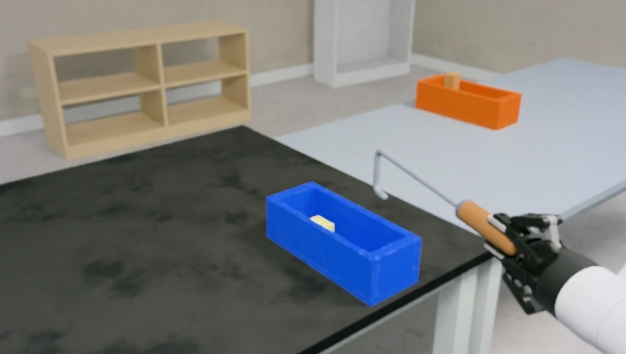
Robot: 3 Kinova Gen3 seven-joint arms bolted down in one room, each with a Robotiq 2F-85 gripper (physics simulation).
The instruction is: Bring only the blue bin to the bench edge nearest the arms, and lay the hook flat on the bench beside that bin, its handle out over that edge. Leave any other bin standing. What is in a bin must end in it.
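Observation:
The blue bin [320, 255] stands upright on the dark bench [150, 225], its near end close to the bench edge. A pale yellow block [323, 223] lies inside it. The hook [416, 178] is beside and beyond the bin, apart from it, raised in the air with its bent end pointing down. The arm2 gripper [493, 234] is shut on the hook's orange-brown handle near the bench's right corner. How high the hook is cannot be told exactly. The arm1 gripper and the arm3 gripper do not show.
An orange bin [462, 108] with a tan block [452, 81] in it stands on the light grey-blue table [345, 132] at the back right, which lies beside the dark bench. A wooden shelf unit [161, 85] and a white shelf unit [325, 45] stand behind.

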